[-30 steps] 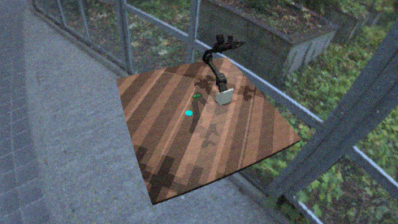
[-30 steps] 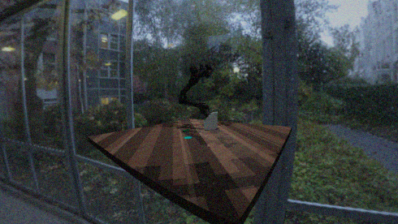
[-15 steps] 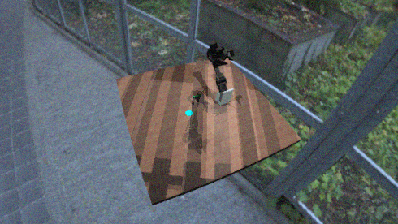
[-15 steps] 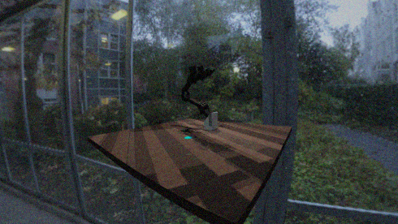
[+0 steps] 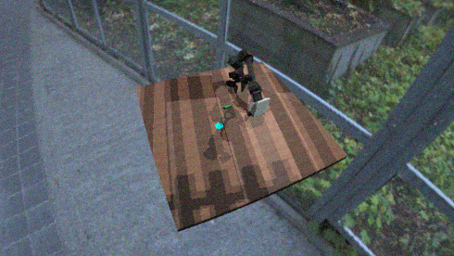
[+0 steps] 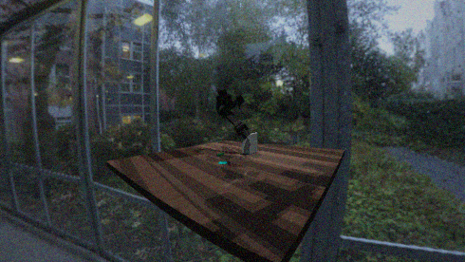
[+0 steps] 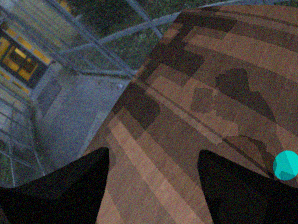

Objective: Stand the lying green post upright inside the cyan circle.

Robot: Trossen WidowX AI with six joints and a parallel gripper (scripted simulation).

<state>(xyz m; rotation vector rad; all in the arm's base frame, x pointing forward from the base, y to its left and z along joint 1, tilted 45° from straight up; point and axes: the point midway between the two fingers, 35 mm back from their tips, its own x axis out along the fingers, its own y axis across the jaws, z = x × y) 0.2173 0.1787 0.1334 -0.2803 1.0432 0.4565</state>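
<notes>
My gripper tip is 60 mm past the green post, 190 mm to the left of it and 310 mm above it. From my gripper tip the other things lie so: cyan circle (100 mm ahead, 50 mm to the right, 310 mm below).
</notes>
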